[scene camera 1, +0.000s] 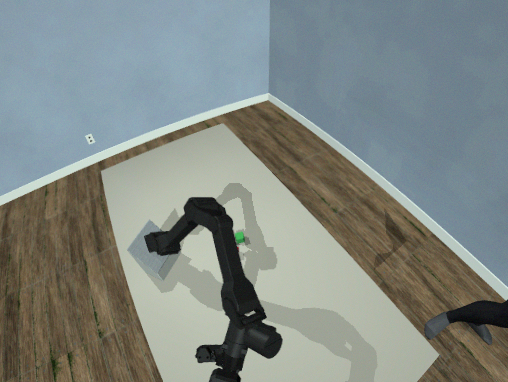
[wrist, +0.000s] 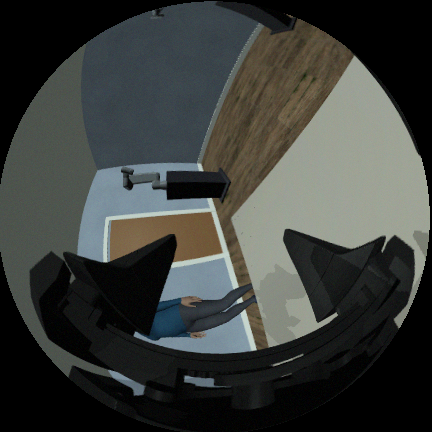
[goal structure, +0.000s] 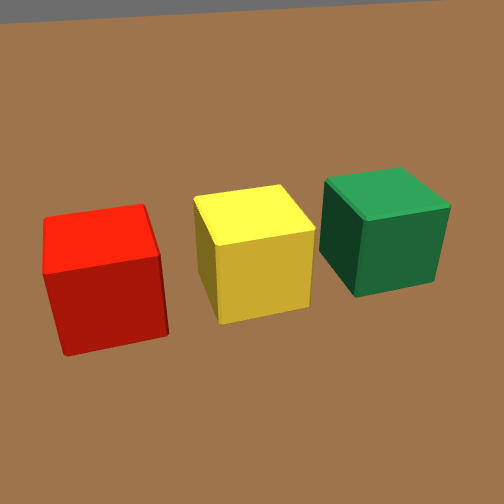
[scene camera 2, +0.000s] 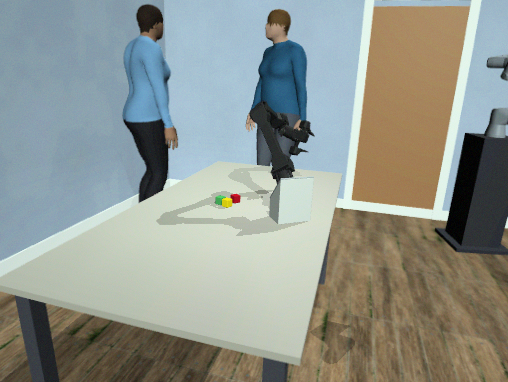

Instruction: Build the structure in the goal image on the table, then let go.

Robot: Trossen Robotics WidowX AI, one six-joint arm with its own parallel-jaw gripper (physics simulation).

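Seen in the pictures: gripper, fingertip midpoint: (wrist: 231,237) (scene camera 2: 311,144); arm's base, link origin: (scene camera 1: 154,242) (scene camera 2: 287,186).
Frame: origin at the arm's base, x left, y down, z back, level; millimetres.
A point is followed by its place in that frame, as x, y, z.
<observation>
A green cube (scene camera 1: 240,237) {-145, 104, -287} (scene camera 2: 220,200) {-117, 115, -289}, a yellow cube (scene camera 2: 227,202) {-89, 113, -253} and a red cube (scene camera 2: 235,198) {-152, 113, -227} lie close together on the table (scene camera 1: 300,280) {-431, 137, -333} (scene camera 2: 175,270) {467, 136, -320} (wrist: 350,165) {-436, 137, 141}. Yellow overlaps green in scene camera 2, so whether they touch is unclear. In scene camera 1 the arm hides the yellow cube and most of the red cube. My gripper (scene camera 2: 309,142) {-552, -84, 124} (wrist: 231,237) {-552, -84, 124} is open and empty, raised high above the table, beyond the cubes in scene camera 2. Its fingers stand wide apart in the wrist view.
A slanted pale panel (scene camera 1: 139,248) {-4, -23, 58} (scene camera 2: 296,201) {37, 48, 36} stands near the arm's base at the table's side. Two people (scene camera 2: 145,80) (scene camera 2: 283,75) stand beyond the table. A dark pedestal (scene camera 2: 475,190) (wrist: 195,185) carries another arm near a brown door (scene camera 2: 407,100) (wrist: 165,235).
</observation>
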